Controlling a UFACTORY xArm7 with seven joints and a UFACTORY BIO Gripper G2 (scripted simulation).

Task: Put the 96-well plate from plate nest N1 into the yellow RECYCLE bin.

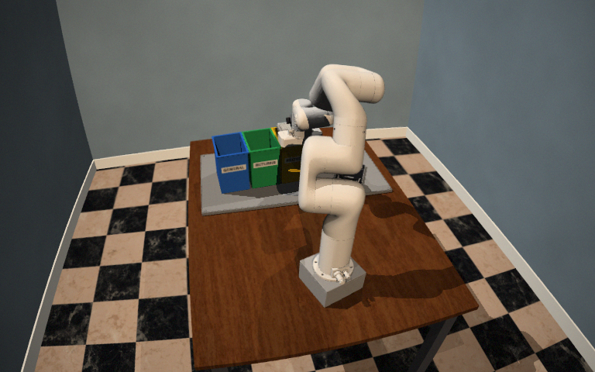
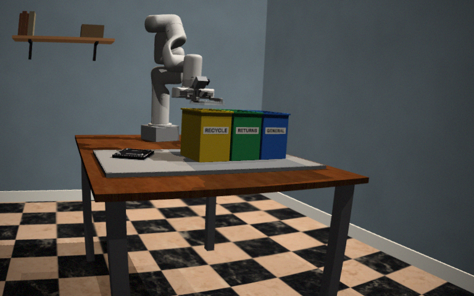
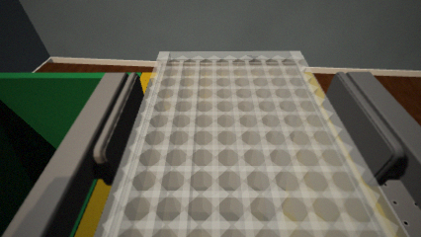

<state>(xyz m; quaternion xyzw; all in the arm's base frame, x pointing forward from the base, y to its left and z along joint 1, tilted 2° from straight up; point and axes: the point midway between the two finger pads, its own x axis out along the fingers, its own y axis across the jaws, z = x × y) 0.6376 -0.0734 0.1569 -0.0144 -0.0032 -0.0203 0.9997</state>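
The 96-well plate is 1 cm below my hand. The rest, counted from my hand: blue general bin: 26 cm to the left, 13 cm below, 1 cm ahead; yellow recycle bin: 13 cm below; green returns bin: 13 cm to the left, 13 cm below.
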